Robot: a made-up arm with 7 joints.
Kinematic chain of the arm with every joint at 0, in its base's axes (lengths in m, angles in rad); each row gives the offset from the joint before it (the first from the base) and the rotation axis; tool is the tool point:
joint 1: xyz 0 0 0.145 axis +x
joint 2: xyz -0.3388 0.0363 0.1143 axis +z
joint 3: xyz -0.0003 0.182 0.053 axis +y
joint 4: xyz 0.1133 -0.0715 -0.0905 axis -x
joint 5: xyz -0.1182 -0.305 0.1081 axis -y
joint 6: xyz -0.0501 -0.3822 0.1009 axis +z
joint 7: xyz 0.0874 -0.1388 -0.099 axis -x
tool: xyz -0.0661 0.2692 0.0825
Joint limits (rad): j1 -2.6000..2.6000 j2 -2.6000..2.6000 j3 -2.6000..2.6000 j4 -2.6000..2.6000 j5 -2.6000..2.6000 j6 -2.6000..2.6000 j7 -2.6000..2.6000
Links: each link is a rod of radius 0.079 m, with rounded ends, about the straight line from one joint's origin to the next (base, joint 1, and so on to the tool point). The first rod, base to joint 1, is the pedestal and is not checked.
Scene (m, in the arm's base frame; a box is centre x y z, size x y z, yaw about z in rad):
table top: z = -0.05
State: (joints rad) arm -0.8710 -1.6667 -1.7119 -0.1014 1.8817 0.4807 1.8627
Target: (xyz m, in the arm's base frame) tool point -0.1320 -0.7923 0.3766
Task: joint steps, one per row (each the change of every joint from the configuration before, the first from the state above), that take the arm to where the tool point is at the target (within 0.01 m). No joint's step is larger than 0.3 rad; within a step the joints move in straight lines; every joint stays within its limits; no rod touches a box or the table.
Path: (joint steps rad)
1: 0.1281 0.0349 -0.0525 -0.1463 0.0222 -0.0256 -0.2959
2: 0.1282 0.0348 -0.0525 -0.1463 0.0221 -0.0256 -0.2960
3: 0.1281 0.0349 -0.0525 -0.1464 0.0222 -0.0256 -0.2959
4: 0.1282 0.0348 -0.0524 -0.1463 0.0221 -0.0255 -0.2960
5: 0.1281 0.0349 -0.0525 -0.1463 0.0222 -0.0256 -0.2959
6: 0.1282 0.0348 -0.0525 -0.1463 0.0221 -0.0256 -0.2959
7: 0.1281 0.0349 -0.0525 -0.1463 0.0222 -0.0256 -0.2960
8: 0.1282 0.0349 -0.0525 -0.1464 0.0221 -0.0256 -0.2959
9: 0.1281 0.0348 -0.0525 -0.1463 0.0222 -0.0256 -0.2960

